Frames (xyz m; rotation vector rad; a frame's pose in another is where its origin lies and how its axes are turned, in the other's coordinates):
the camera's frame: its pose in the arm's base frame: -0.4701 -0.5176 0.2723 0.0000 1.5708 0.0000
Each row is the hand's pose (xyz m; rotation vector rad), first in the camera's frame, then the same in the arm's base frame.
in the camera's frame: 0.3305 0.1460 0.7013 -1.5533 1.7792 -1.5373
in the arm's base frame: 0.2312 -0.3716 -0.0582 2.0050 -1.4526 -0.0104
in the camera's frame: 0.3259 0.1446 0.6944 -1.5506 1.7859 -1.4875
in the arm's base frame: 0.2243 -0.3730 -0.0536 1.9876 -1.4893 -0.0413
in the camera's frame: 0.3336 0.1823 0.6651 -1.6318 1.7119 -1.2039
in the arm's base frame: 0.1950 -0.3353 -0.0613 1.9740 -1.6514 -0.2979
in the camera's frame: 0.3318 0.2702 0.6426 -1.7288 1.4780 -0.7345
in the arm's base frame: 0.1725 -0.2474 -0.0595 1.9506 -1.9170 -0.7873
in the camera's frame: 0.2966 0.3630 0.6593 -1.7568 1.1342 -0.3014
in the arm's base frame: 0.1892 -0.1546 -0.0243 -1.8634 2.1079 1.3176
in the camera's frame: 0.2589 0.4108 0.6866 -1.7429 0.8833 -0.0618
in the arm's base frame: 0.2165 -0.1068 0.0134 -1.5720 1.9178 1.4644
